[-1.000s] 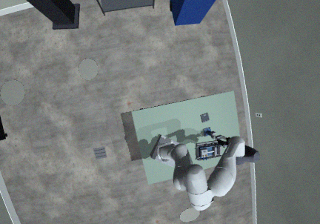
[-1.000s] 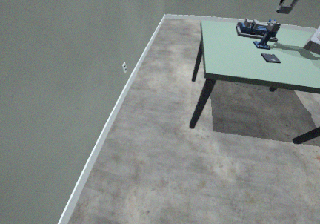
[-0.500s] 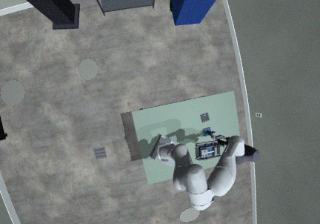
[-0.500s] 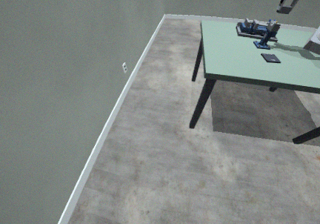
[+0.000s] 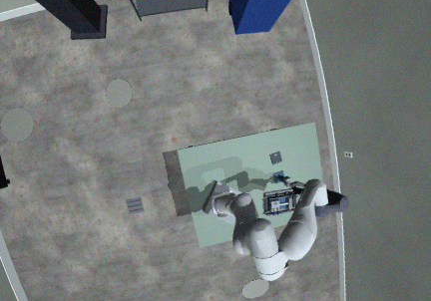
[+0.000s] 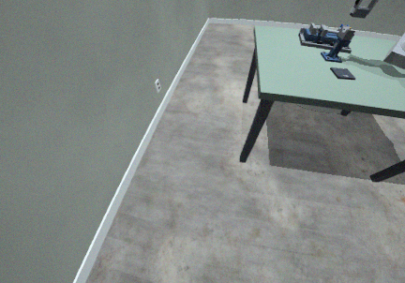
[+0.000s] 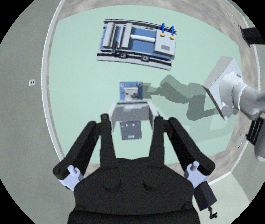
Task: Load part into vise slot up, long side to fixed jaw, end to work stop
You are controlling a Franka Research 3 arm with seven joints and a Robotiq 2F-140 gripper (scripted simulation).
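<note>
The part lies 3 cm below my hand and 1 cm to the right of it. From my hand the other things lie so: vise: 22 cm below, 21 cm to the right, 2 cm ahead.
</note>
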